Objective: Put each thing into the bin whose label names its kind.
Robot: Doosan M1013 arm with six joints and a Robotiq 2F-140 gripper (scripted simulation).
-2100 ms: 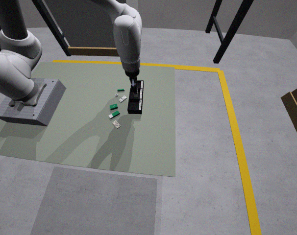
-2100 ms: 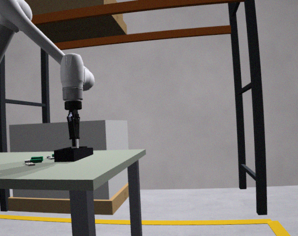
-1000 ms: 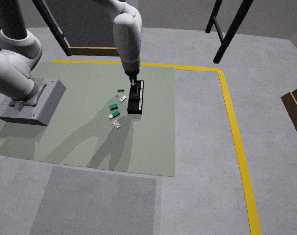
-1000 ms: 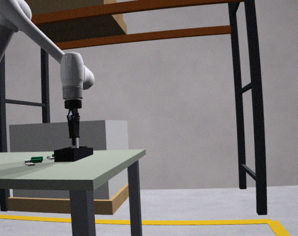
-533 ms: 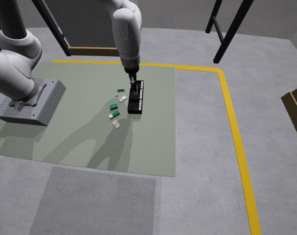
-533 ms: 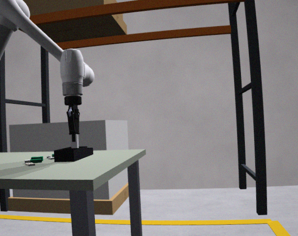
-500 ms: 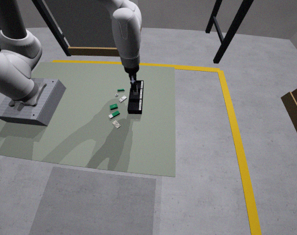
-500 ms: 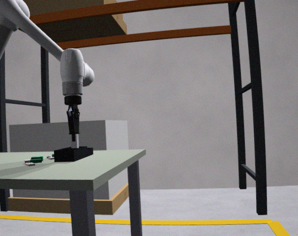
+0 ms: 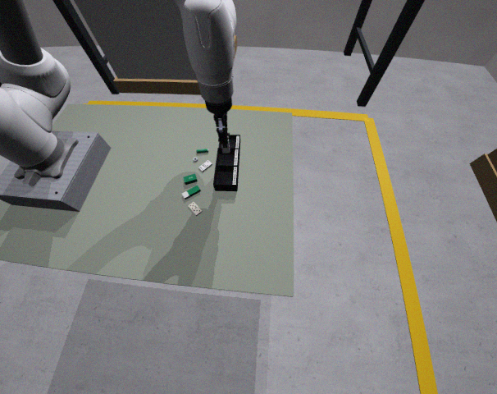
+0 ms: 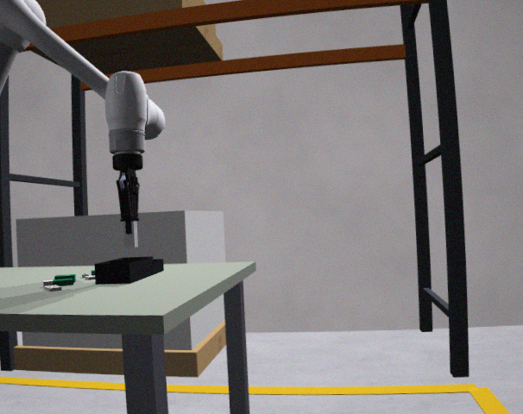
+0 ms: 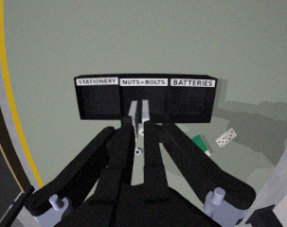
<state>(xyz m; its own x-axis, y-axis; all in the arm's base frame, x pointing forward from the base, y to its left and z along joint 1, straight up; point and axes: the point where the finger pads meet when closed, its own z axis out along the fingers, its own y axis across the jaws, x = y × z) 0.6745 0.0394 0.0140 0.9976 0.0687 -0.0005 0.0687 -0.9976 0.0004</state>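
The green battery lies 150 mm behind my hand, 100 mm below it and 90 mm to the right of it. Also, from my hand: cylindrical battery (110 mm behind, 100 mm below, 60 mm to the left); green-and-white stick (140 mm to the right, 130 mm behind, 100 mm below); nut (130 mm behind, 100 mm below, 10 mm to the left).
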